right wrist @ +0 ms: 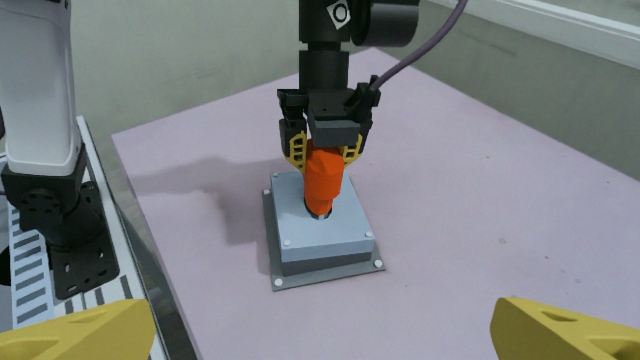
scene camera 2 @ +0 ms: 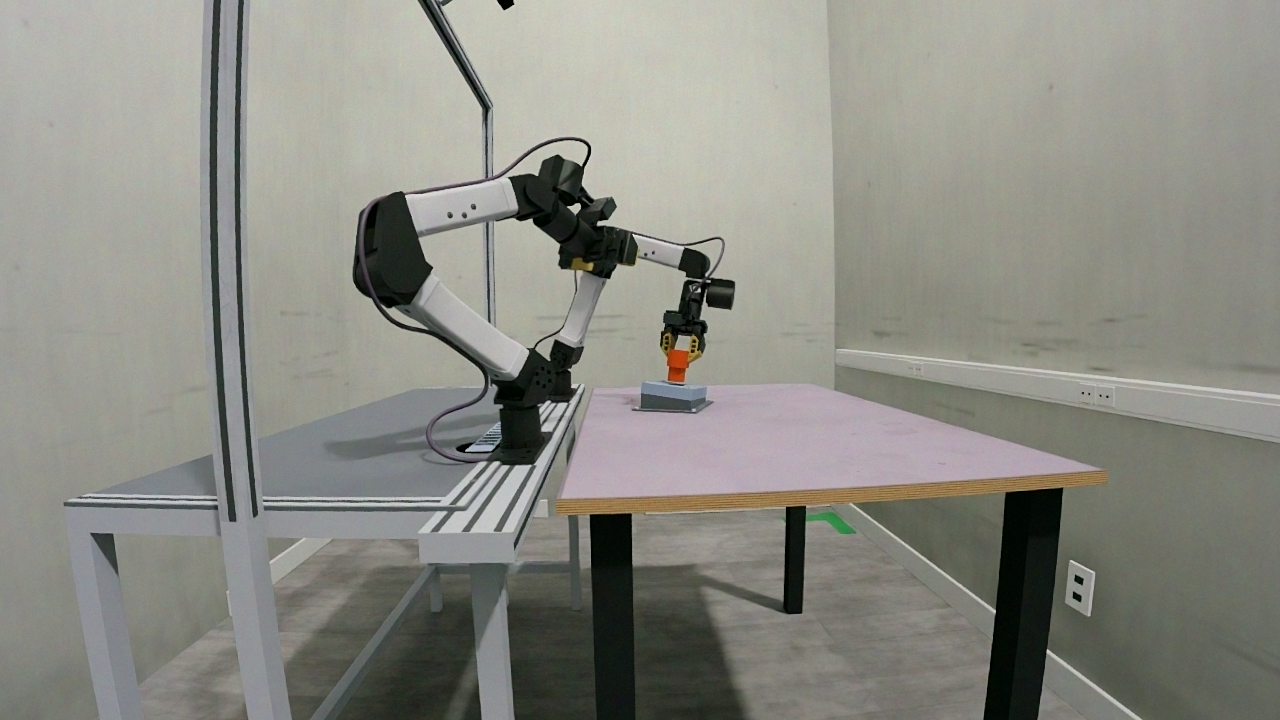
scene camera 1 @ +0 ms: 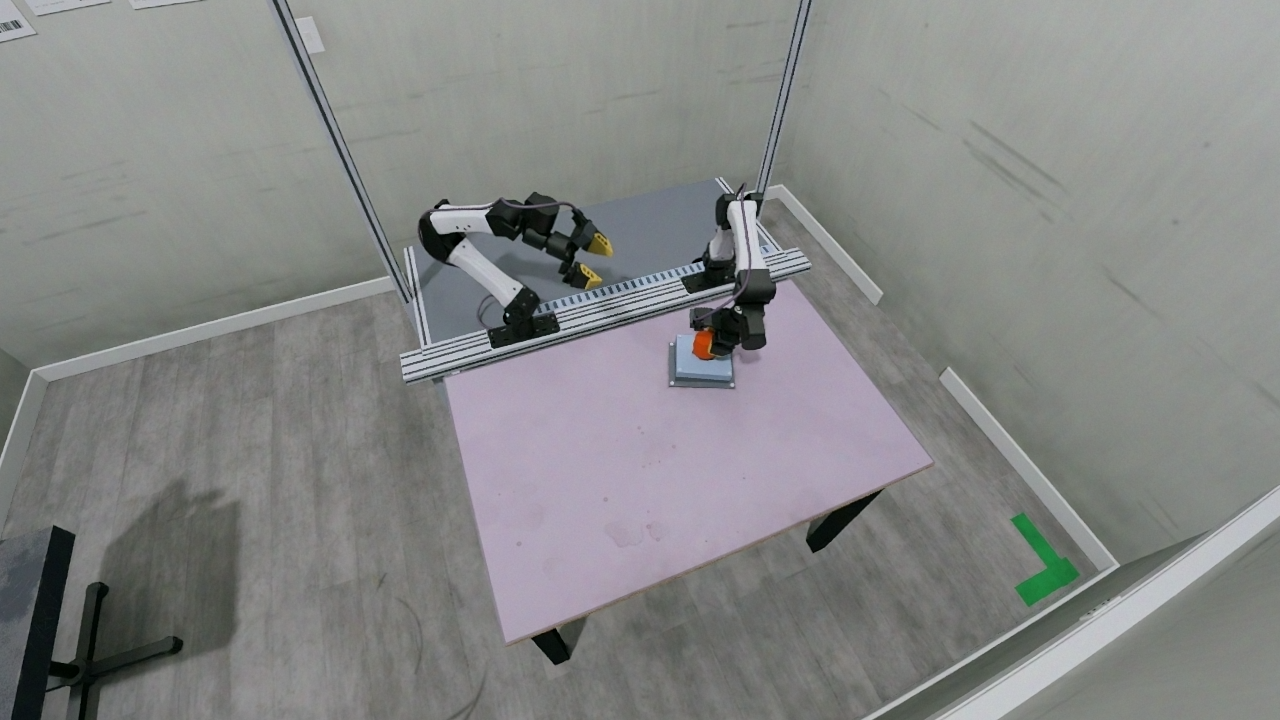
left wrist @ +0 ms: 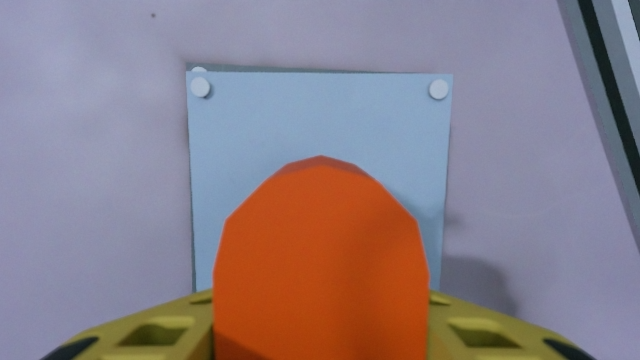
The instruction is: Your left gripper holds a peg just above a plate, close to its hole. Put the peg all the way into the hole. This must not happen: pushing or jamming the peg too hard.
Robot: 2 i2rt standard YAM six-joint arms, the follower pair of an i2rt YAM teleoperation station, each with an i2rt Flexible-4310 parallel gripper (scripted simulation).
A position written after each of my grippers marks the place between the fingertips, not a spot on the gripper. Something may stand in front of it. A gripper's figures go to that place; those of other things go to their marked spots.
My left gripper (right wrist: 321, 170) is 43 cm from the lens. My right gripper (right wrist: 321, 313): 10 cm from the lens. An orange peg (right wrist: 324, 170) is 38 cm from the lens. A light blue plate (right wrist: 342, 231): 43 cm from the lens. The marked spots on the light blue plate and the orange peg are 9 cm apart.
